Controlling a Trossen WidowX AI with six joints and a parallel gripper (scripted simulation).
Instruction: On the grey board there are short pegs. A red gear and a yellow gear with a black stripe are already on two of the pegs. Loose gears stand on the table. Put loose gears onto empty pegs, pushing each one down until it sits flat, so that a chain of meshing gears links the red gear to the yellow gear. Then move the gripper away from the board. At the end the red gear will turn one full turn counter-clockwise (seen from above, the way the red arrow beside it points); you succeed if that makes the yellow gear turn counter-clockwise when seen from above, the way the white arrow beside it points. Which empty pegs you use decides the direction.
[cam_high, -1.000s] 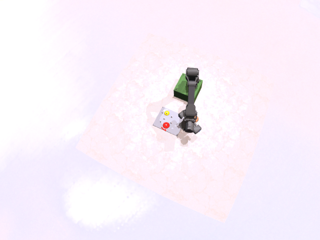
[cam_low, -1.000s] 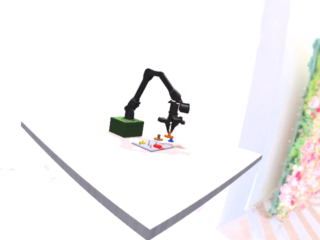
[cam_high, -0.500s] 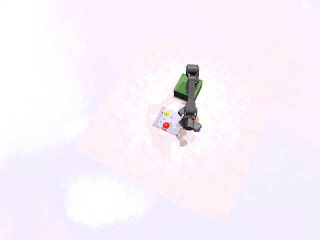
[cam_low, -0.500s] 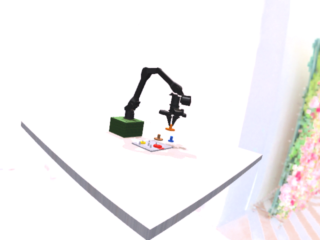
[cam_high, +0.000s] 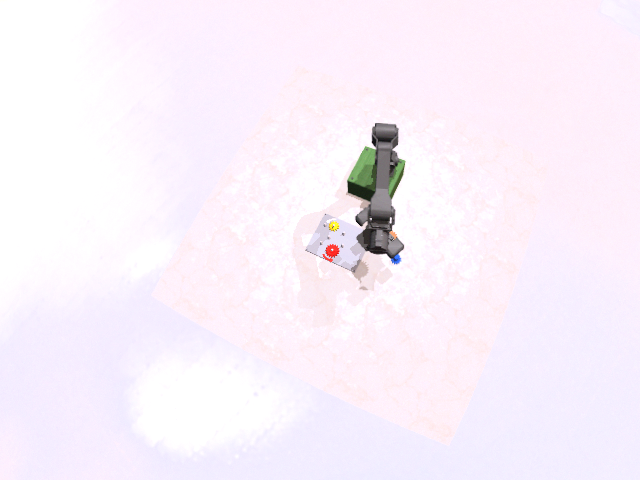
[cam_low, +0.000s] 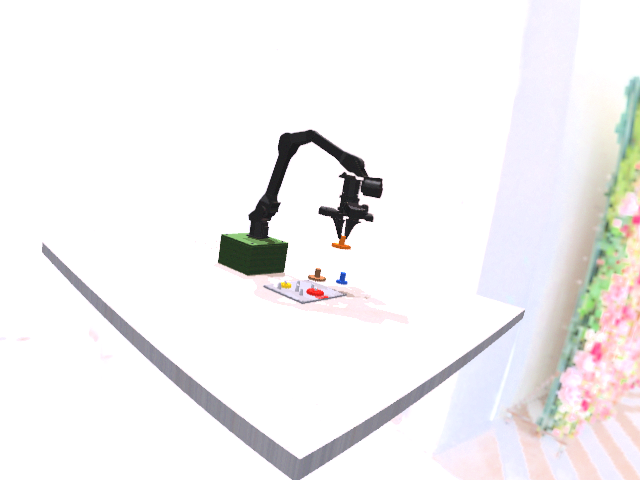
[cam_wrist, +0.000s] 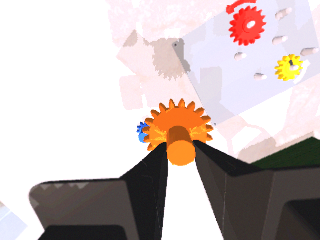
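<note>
Now: the yellow gear 8 cm behind my gripper tip, 19 cm to the right of it and 15 cm below it. Also, from my gripper tip: brown gear: 9 cm behind, 3 cm to the left, 15 cm below; small blue gear: 1 cm behind, 7 cm to the left, 15 cm below; orange gear: 1 cm below.
</note>
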